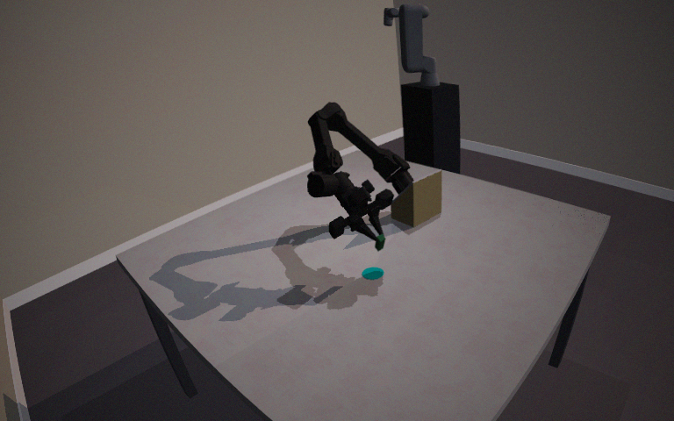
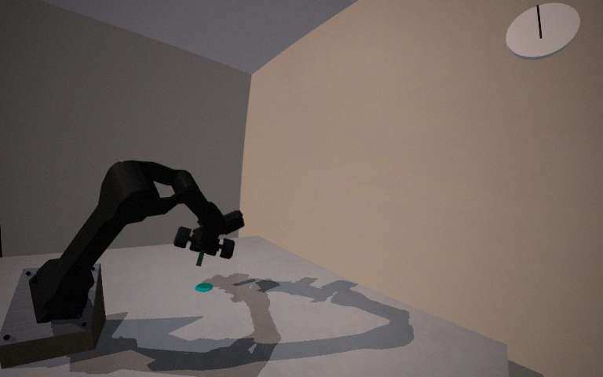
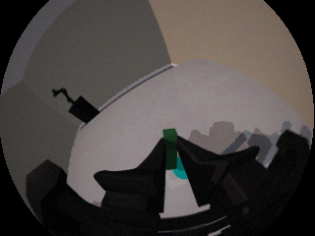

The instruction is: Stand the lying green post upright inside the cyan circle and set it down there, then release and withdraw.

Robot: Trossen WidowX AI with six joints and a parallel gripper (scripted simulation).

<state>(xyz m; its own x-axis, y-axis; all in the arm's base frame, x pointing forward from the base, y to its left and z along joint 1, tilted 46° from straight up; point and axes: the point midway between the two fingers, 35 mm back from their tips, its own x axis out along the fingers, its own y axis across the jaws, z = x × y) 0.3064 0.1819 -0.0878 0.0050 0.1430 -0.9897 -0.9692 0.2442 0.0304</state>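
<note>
My gripper tip is 40 mm to the left of the cyan circle and 120 mm above it. Also, from my gripper tip: green post 10 mm behind, 10 mm to the right, 20 mm below.
</note>
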